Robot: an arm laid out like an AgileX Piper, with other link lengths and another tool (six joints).
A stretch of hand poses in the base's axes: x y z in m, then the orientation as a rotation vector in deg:
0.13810, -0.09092, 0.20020, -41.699, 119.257, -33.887
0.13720, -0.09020, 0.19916, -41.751, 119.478, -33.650
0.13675, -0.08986, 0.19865, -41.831, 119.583, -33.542
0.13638, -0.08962, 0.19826, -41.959, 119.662, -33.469
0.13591, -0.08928, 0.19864, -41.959, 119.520, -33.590
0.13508, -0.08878, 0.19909, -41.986, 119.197, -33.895
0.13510, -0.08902, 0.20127, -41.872, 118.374, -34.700
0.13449, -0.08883, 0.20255, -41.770, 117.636, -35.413
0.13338, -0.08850, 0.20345, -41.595, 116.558, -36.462
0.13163, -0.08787, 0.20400, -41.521, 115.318, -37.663
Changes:
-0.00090, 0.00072, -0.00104, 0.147, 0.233, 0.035
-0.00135, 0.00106, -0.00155, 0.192, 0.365, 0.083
-0.00172, 0.00130, -0.00194, 0.192, 0.490, 0.157
-0.00219, 0.00164, -0.00156, 0.107, 0.355, 0.167
-0.00302, 0.00214, -0.00111, -0.120, 0.056, 0.194
-0.00300, 0.00190, 0.00107, -0.648, -0.774, 0.141
-0.00361, 0.00209, 0.00235, -1.118, -1.516, 0.096
-0.00472, 0.00242, 0.00325, -1.807, -2.604, 0.007
-0.00647, 0.00305, 0.00380, -2.656, -3.799, -0.020

